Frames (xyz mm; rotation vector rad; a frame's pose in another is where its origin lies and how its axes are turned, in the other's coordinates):
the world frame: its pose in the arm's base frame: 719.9 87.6 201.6 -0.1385 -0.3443 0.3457
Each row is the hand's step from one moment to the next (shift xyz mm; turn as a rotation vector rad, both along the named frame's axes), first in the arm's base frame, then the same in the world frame.
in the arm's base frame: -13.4 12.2 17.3 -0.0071 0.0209 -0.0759
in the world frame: -2.2 12.2 21.8 -0.0221 0.0362 -0.0667
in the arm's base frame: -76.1 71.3 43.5 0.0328 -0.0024 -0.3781
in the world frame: -28.6 81.6 72.7 -0.0877 0.0598 -0.3644
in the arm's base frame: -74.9 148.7 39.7 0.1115 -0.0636 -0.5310
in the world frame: -1.3 154.1 74.5 -0.0867 0.0078 -0.5393
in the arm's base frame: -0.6 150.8 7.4 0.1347 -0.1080 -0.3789
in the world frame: 55.2 139.3 18.3 -0.0353 -0.0698 -0.4090
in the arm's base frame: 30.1 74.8 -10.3 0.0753 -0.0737 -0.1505
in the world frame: 49.9 62.4 -14.7 -0.0057 -0.0631 -0.1724
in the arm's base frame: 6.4 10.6 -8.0 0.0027 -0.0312 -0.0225
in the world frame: 7.0 9.4 -8.9 -0.0156 -0.0256 -0.0243
